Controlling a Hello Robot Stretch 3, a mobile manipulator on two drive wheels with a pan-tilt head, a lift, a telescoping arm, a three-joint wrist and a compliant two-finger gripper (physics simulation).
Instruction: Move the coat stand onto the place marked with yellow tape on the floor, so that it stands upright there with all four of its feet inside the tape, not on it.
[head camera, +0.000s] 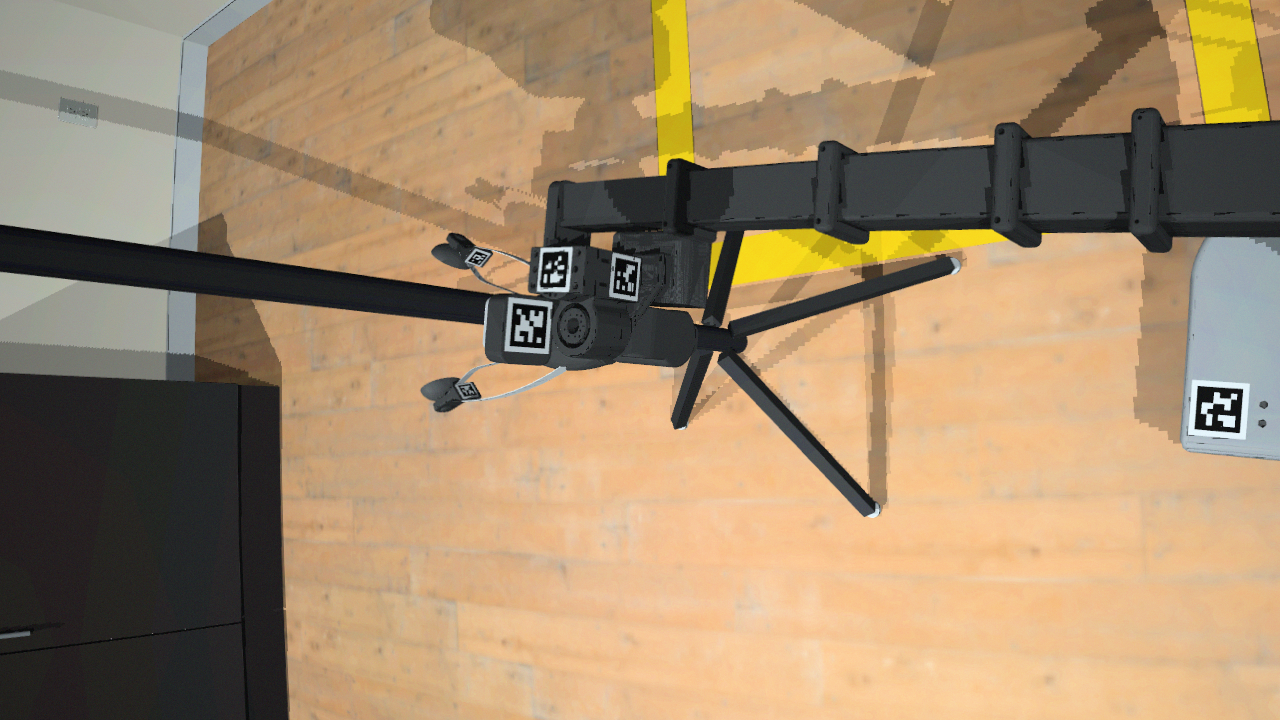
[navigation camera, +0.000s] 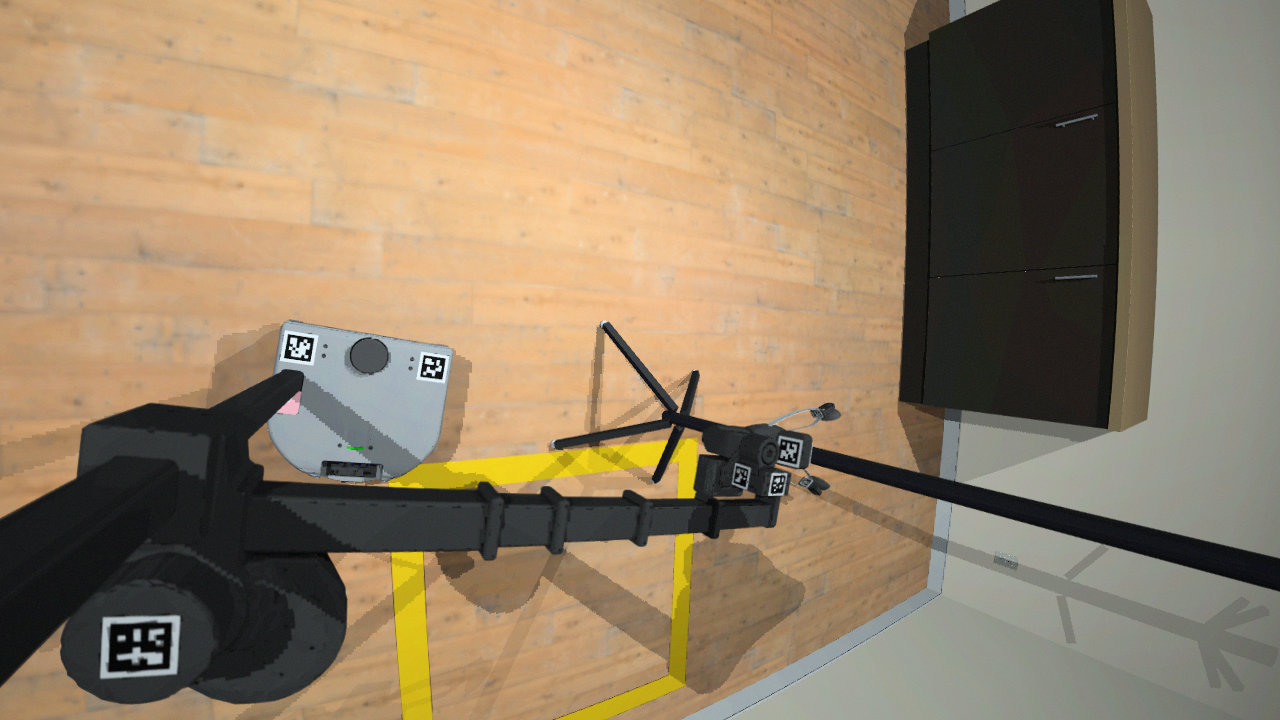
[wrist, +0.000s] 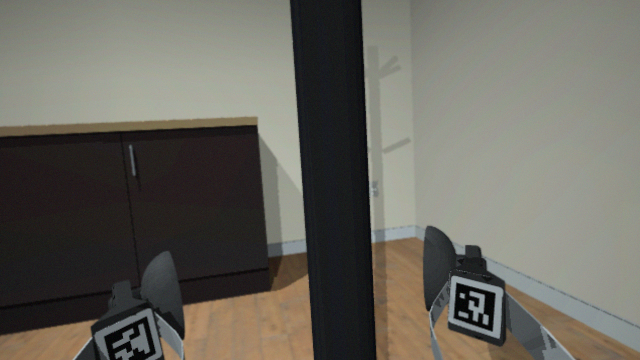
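The black coat stand stands with its pole a little tilted in the wrist view; its top is out of view. In the navigation camera view, one foot lies just inside the near strip of the yellow tape, its leg crossing the strip; the other three feet lie outside, one close to the tape's edge. My gripper is open. In the wrist view the pole shows between the two fingers, apart from both; whether it is level with the fingertips I cannot tell.
A dark cabinet stands against the wall past the gripper. My grey base is beside the near tape corner. My extended arm crosses above the taped area. Another wall is at the right in the wrist view.
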